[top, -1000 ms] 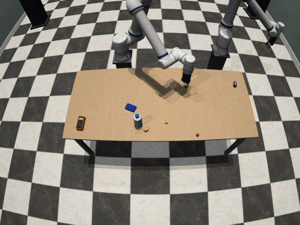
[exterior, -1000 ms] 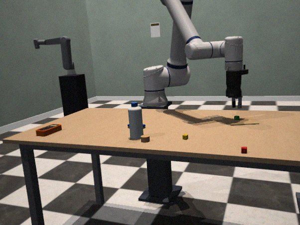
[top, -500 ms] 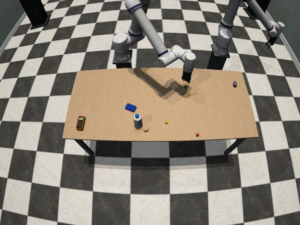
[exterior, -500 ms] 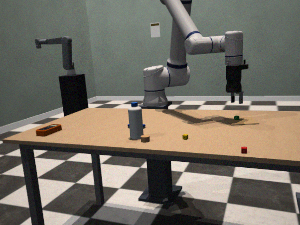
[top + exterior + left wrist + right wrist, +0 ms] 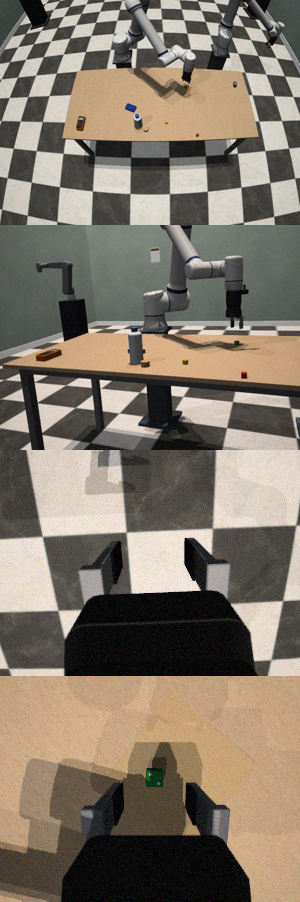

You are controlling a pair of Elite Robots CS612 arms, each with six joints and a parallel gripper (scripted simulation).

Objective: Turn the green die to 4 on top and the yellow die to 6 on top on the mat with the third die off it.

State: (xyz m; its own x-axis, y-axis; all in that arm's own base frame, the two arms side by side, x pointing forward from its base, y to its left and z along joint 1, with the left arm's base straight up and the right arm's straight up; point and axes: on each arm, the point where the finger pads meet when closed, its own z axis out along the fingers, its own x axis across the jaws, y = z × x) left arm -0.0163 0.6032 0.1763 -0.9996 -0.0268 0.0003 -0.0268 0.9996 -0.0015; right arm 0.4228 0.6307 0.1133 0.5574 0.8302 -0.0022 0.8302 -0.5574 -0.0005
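Observation:
Right now my right hand is 10 cm above the green die. Also, from my right hand: yellow die 34 cm ahead, 23 cm to the right, 10 cm below; then thin tan mat 2 cm ahead, 2 cm to the left, 11 cm below; then red die 49 cm ahead, 1 cm to the left, 10 cm below.

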